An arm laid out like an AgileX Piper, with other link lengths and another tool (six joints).
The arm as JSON. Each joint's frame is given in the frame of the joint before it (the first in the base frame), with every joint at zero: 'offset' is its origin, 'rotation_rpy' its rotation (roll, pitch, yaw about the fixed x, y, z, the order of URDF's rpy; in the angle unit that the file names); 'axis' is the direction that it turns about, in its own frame. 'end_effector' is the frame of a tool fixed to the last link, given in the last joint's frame.
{
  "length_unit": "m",
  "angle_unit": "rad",
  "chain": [
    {
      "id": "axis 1",
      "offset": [
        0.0,
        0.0,
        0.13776
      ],
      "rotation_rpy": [
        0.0,
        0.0,
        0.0
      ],
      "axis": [
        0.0,
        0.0,
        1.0
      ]
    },
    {
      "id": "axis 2",
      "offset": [
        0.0,
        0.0,
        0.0
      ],
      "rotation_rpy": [
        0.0,
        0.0,
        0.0
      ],
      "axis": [
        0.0,
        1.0,
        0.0
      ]
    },
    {
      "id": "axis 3",
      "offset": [
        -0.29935,
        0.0,
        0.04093
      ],
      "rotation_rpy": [
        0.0,
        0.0,
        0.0
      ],
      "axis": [
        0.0,
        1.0,
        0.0
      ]
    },
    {
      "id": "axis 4",
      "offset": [
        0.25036,
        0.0,
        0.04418
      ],
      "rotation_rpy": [
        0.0,
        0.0,
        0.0
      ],
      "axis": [
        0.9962,
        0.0,
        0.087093
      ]
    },
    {
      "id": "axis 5",
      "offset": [
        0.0,
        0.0,
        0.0
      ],
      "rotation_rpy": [
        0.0,
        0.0,
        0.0
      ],
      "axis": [
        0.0,
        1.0,
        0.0
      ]
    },
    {
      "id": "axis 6",
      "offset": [
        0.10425,
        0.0,
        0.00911
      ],
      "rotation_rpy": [
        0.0,
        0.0,
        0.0
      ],
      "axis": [
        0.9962,
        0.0,
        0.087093
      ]
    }
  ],
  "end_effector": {
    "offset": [
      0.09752,
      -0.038,
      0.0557
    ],
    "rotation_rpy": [
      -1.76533,
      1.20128,
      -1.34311
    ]
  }
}
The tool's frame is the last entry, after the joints.
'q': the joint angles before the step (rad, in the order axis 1, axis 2, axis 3, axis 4, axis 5, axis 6). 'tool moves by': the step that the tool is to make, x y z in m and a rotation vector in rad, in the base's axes. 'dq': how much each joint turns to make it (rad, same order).
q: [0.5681 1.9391 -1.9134 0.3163 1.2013 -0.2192]
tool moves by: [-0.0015 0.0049 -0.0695 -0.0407 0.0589 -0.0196]
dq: [0.0193 0.0412 0.1715 0.0032 -0.1462 -0.0078]
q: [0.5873 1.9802 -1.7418 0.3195 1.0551 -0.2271]
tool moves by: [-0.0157 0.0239 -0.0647 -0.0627 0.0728 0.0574]
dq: [0.0561 0.0981 0.0483 -0.0001 -0.0484 -0.0177]
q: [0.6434 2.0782 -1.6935 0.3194 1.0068 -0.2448]
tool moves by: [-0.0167 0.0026 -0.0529 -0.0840 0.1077 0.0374]
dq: [0.0204 0.0913 0.0002 -0.0064 0.0477 -0.0010]
